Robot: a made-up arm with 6 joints.
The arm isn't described. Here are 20 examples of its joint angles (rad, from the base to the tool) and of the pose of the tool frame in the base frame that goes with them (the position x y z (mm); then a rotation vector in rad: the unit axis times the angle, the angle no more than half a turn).
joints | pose
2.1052 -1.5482 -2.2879 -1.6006 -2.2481 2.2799 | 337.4 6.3 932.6 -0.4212 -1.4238 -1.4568
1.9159 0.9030 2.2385 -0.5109 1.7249 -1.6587 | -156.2 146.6 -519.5 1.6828 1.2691 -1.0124
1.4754 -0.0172 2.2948 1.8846 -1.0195 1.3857 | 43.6 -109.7 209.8 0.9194 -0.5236 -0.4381
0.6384 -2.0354 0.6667 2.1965 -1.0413 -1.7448 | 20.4 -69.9 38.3 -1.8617 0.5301 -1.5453
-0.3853 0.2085 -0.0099 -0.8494 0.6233 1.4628 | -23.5 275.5 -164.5 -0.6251 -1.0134 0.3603
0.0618 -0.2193 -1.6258 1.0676 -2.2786 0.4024 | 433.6 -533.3 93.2 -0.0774 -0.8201 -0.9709
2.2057 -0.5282 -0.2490 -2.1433 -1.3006 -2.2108 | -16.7 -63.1 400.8 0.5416 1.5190 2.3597
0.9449 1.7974 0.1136 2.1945 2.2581 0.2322 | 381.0 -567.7 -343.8 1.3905 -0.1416 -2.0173
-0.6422 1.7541 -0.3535 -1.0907 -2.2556 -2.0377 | 523.9 -364.8 293.1 1.4723 -0.1343 -0.4311
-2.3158 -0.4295 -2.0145 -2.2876 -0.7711 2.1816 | 203.4 -519.3 -407.8 -2.0666 -0.8695 0.4217
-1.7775 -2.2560 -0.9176 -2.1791 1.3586 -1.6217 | -7.5 261.6 -276.9 0.4995 1.3246 -1.9759
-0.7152 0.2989 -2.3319 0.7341 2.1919 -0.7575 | 625.0 -728.7 416.8 1.8931 -0.8201 -0.9113
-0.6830 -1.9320 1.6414 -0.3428 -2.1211 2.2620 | 439.4 -346.9 -367.4 -2.6015 -0.8225 -0.2593
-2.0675 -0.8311 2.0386 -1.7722 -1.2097 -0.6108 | 162.2 -449.6 25.8 -1.1138 -0.0076 -0.3542
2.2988 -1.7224 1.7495 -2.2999 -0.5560 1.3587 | 494.5 -436.2 107.0 -1.7792 -0.6548 -1.3236
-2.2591 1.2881 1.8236 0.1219 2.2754 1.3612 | 481.3 283.7 451.1 2.1087 1.7842 0.2935
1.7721 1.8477 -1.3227 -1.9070 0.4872 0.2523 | 298.1 -36.3 -655.2 -1.4531 -0.8194 -0.5891
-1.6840 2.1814 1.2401 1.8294 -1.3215 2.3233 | -219.1 -246.9 494.5 -0.1968 0.1882 2.7639
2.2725 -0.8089 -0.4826 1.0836 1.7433 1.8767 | -106.1 -494.2 811.7 0.9206 0.2109 2.4775
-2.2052 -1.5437 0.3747 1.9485 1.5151 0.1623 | 341.7 515.6 59.8 0.1503 -0.2530 0.0934
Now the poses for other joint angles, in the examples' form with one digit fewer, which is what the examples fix.
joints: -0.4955 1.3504 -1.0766 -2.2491 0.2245 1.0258
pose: 123 -276 684 0.275 1.032 2.048
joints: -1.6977 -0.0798 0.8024 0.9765 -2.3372 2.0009
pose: 364 -360 -296 1.239 1.697 -1.680
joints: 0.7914 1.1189 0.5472 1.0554 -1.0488 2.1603
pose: 173 -581 -474 -2.978 0.126 -0.111
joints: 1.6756 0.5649 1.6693 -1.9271 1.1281 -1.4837
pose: 92 -114 -142 1.943 -0.550 -0.353
